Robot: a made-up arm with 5 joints.
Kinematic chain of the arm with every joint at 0, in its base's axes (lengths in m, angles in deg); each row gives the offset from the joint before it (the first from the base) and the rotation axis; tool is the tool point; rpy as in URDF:
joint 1: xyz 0.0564 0 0.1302 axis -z
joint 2: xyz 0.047 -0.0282 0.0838 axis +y
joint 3: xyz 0.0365 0 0.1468 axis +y
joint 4: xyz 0.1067 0 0.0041 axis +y
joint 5: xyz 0.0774 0.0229 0 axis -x
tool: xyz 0 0 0 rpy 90 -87.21 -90
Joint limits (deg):
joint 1: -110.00..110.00
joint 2: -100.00..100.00
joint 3: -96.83..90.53
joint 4: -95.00..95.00
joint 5: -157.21..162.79
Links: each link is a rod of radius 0.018 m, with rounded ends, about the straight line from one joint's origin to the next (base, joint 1, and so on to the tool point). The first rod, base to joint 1, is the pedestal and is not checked.
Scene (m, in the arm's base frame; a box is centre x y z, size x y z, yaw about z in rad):
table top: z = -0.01
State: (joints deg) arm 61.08 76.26 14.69 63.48 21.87
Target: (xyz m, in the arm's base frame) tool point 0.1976 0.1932 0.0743
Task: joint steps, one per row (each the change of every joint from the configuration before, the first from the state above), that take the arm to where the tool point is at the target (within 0.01 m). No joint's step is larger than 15 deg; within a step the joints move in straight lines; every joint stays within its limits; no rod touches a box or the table.
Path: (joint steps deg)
1: -14.52 -1.07 -3.22 -1.93 0.00
2: -14.53 -1.08 -3.22 -1.92 0.00
3: -14.52 -1.07 -3.23 -1.93 0.00
4: -14.52 -1.07 -3.22 -1.92 0.00
5: -14.53 -1.07 -3.22 -1.93 0.00
6: -14.52 -1.08 -3.22 -1.92 0.00
7: -14.52 -1.07 -3.23 -1.93 0.00
8: -14.53 -1.07 -3.22 -1.92 0.00

